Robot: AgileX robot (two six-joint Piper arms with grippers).
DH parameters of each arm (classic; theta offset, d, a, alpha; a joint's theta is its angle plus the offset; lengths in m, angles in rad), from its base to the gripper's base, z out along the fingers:
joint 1: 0 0.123 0 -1.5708
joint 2: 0.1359 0 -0.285 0
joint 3: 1.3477 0 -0.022 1.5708
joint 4: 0 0.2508 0 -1.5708
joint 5: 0 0 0.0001 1.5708
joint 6: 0 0.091 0 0
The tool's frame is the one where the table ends.
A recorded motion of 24 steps. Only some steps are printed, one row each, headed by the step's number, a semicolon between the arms.
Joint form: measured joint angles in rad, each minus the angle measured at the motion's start. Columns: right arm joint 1, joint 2, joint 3, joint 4, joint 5, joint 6; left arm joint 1, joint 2, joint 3, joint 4, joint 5, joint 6.
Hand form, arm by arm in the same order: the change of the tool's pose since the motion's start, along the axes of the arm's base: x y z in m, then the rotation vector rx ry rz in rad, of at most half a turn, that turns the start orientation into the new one. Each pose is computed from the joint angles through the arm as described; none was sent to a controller.
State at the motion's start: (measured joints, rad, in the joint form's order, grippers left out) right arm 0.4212 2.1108 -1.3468 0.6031 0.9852 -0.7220; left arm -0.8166 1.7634 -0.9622 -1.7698 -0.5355 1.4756
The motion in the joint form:
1: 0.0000 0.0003 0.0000 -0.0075 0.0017 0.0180; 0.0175 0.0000 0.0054 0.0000 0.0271 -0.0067
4: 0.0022 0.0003 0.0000 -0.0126 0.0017 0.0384; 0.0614 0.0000 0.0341 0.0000 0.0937 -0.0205
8: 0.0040 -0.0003 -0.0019 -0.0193 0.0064 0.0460; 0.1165 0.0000 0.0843 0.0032 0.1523 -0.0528
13: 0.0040 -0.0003 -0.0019 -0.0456 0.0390 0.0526; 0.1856 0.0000 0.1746 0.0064 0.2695 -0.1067
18: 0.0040 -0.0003 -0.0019 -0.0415 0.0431 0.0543; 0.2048 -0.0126 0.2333 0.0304 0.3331 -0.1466
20: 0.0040 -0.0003 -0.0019 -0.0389 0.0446 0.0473; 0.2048 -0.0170 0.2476 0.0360 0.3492 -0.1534
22: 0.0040 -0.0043 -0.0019 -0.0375 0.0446 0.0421; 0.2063 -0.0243 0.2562 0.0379 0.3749 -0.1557
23: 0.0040 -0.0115 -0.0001 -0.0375 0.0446 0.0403; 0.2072 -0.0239 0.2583 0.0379 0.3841 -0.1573
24: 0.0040 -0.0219 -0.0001 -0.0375 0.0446 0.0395; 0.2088 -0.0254 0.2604 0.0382 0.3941 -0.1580
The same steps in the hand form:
1: -0.0001 -0.0005 -0.0003 -0.0090 0.0071 -0.0104; 0.0024 0.0033 -0.0019 -0.0171 0.0132 0.0018
4: -0.0006 -0.0001 -0.0005 -0.0165 0.0142 -0.0231; 0.0058 0.0140 -0.0103 -0.0476 0.0563 0.0065
8: -0.0009 0.0001 0.0000 -0.0219 0.0171 -0.0218; 0.0070 0.0317 -0.0235 -0.0739 0.1131 0.0414
13: -0.0038 -0.0021 -0.0004 -0.0438 0.0403 0.0026; -0.0008 0.0540 -0.0460 -0.1327 0.2242 0.0727
18: -0.0041 -0.0018 -0.0002 -0.0414 0.0461 0.0004; -0.0115 0.0624 -0.0553 -0.1616 0.2799 0.0664
20: -0.0043 -0.0017 0.0000 -0.0381 0.0454 0.0057; -0.0151 0.0632 -0.0570 -0.1674 0.2933 0.0581
22: -0.0043 -0.0016 0.0015 -0.0344 0.0400 0.0094; -0.0176 0.0627 -0.0568 -0.1840 0.3042 0.0433
23: -0.0047 -0.0018 0.0039 -0.0318 0.0344 0.0109; -0.0182 0.0625 -0.0574 -0.1897 0.3100 0.0397
24: -0.0048 -0.0018 0.0079 -0.0274 0.0245 0.0116; -0.0188 0.0624 -0.0574 -0.1964 0.3143 0.0352

